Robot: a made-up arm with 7 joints. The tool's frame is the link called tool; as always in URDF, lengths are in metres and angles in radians. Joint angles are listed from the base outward. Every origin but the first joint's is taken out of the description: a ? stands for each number. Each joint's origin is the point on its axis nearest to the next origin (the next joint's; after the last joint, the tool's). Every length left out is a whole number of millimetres.
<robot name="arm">
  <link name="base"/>
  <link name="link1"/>
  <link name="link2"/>
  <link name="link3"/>
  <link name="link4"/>
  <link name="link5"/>
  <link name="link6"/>
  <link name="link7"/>
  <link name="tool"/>
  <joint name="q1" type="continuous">
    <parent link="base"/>
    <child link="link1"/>
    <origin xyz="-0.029 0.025 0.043" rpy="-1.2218 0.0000 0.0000"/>
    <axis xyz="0 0 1"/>
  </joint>
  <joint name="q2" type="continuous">
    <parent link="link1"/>
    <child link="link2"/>
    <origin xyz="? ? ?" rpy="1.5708 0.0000 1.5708"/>
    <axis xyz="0 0 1"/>
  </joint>
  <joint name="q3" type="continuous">
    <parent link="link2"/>
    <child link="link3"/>
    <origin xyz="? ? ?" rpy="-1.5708 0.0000 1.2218"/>
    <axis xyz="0 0 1"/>
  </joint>
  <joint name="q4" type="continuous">
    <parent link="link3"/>
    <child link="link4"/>
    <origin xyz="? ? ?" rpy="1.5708 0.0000 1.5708"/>
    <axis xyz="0 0 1"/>
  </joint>
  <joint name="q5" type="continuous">
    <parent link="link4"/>
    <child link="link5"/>
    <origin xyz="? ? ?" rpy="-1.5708 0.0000 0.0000"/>
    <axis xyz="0 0 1"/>
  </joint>
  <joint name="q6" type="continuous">
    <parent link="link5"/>
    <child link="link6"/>
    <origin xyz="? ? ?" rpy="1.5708 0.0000 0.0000"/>
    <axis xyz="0 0 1"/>
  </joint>
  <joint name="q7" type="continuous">
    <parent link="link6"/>
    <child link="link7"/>
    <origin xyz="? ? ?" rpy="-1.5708 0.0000 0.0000"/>
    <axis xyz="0 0 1"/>
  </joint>
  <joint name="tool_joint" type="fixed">
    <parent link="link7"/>
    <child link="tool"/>
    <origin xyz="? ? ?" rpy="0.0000 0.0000 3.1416"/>
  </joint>
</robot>
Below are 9 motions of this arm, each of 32 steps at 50 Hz.
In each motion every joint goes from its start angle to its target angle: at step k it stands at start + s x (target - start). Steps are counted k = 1, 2, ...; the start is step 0. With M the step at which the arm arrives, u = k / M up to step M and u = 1 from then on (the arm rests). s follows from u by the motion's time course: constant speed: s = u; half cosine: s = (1 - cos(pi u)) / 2; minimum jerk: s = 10 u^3 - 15 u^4 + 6 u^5.
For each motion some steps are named. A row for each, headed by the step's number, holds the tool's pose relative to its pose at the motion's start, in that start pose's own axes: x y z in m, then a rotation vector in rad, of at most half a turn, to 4 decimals.
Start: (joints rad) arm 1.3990 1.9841 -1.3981 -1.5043 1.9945 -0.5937 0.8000
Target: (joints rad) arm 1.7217 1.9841 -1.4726 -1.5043 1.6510 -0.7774 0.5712
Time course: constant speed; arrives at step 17
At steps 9, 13, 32:
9: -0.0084 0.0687 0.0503 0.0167 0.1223 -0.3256
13: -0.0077 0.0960 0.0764 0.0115 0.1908 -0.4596
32: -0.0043 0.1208 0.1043 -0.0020 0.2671 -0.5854

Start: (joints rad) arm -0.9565 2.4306 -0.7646 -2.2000 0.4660 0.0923 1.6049
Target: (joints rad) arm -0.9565 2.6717 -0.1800 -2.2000 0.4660 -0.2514 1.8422
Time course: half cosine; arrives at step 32
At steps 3, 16, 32:
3: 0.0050 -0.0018 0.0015 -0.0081 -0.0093 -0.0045
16: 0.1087 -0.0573 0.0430 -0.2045 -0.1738 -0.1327
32: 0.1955 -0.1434 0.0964 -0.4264 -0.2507 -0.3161

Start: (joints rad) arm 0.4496 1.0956 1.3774 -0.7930 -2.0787 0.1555 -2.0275
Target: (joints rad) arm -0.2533 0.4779 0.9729 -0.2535 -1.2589 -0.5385 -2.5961
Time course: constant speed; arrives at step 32
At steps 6, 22, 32:
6: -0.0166 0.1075 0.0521 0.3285 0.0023 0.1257
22: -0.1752 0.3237 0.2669 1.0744 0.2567 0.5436
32: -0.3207 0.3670 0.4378 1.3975 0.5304 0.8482

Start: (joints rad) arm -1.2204 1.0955 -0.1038 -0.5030 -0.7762 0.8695 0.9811
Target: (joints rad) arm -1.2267 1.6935 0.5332 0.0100 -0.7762 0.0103 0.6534
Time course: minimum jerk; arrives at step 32
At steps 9, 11, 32:
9: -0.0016 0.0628 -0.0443 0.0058 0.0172 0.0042
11: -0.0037 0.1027 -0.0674 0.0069 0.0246 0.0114
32: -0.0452 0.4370 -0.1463 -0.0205 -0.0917 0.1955

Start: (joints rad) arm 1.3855 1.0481 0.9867 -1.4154 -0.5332 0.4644 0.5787
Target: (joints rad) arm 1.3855 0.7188 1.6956 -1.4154 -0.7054 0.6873 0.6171
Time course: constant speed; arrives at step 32
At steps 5, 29, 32:
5: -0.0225 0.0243 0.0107 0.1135 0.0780 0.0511
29: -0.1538 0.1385 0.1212 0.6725 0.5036 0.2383
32: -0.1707 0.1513 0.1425 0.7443 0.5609 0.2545

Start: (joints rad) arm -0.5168 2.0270 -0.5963 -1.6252 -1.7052 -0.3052 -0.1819
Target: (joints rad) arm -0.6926 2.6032 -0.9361 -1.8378 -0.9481 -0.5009 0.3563
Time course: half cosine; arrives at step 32
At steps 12, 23, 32:
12: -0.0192 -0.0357 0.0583 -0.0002 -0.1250 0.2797
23: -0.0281 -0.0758 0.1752 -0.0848 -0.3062 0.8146
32: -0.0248 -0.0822 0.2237 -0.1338 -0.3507 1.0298

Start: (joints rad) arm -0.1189 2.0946 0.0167 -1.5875 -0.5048 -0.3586 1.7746
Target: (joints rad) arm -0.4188 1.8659 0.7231 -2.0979 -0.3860 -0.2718 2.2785
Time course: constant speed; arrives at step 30
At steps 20, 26, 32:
20: 0.1665 -0.0488 0.0570 -0.1491 -0.7207 0.1713
26: 0.2017 -0.0715 0.1002 -0.2272 -0.9076 0.1725
32: 0.2183 -0.0895 0.1326 -0.2843 -1.0217 0.1594

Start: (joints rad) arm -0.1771 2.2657 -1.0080 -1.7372 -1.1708 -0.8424 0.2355
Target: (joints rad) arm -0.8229 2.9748 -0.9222 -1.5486 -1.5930 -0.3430 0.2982
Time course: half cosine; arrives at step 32
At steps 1, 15, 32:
1: 0.0000 -0.0002 0.0016 -0.0014 0.0039 0.0000
15: 0.0911 -0.0338 0.2702 -0.2634 0.7111 0.0349
32: 0.3802 -0.0572 0.4637 -0.6612 1.4548 0.1603

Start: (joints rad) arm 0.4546 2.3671 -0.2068 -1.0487 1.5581 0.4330 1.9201
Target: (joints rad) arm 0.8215 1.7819 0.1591 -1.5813 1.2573 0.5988 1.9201
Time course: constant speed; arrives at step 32
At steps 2, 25, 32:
2: -0.0126 0.0208 -0.0136 0.0398 0.0391 -0.0104
25: -0.1274 0.2575 -0.0664 0.3752 0.4439 -0.0685
32: -0.1477 0.3196 -0.0521 0.4318 0.5407 -0.0625

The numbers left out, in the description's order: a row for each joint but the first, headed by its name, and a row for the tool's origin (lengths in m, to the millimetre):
q2: -0.003 0.010 0.000
q3: 0.414 -0.156 0.000
q4: 0.003 -0.076 0.000
q5: 0.051 -0.288 0.000
q6: 0.021 0.011 0.000
q7: 0.009 0.020 0.000
tool: 0.026 0.012 0.000

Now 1 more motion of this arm.
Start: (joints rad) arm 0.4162 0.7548 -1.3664 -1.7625 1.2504 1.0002 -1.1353
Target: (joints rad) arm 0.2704 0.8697 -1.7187 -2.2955 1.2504 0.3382 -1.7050
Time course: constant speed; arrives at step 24
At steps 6, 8, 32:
6: 0.0218 -0.0149 -0.0005 0.0926 -0.1051 -0.2560
8: 0.0290 -0.0209 -0.0003 0.1243 -0.1428 -0.3363
32: 0.0842 -0.0843 0.0147 0.4245 -0.4768 -0.8561

